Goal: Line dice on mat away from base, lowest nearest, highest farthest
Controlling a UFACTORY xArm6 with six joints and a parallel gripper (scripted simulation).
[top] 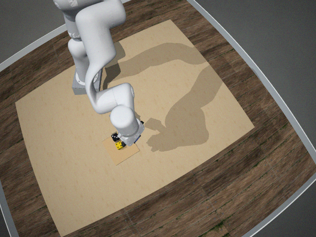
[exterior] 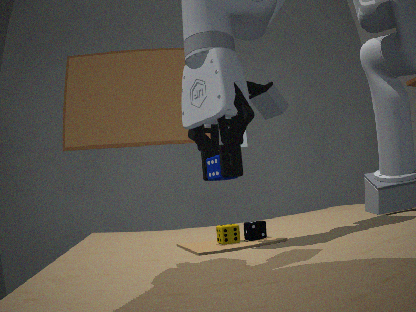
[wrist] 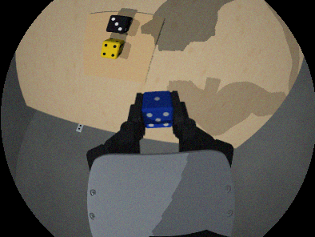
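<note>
Right now my hand is 1 cm past the yellow die, 9 cm to the left of it and 10 cm above it. The rest, counted from my hand: thin tan mat: 1 cm behind, 9 cm to the right, 12 cm below; then blue die: 1 cm below; then black die: 5 cm behind, 10 cm to the right, 10 cm below.
</note>
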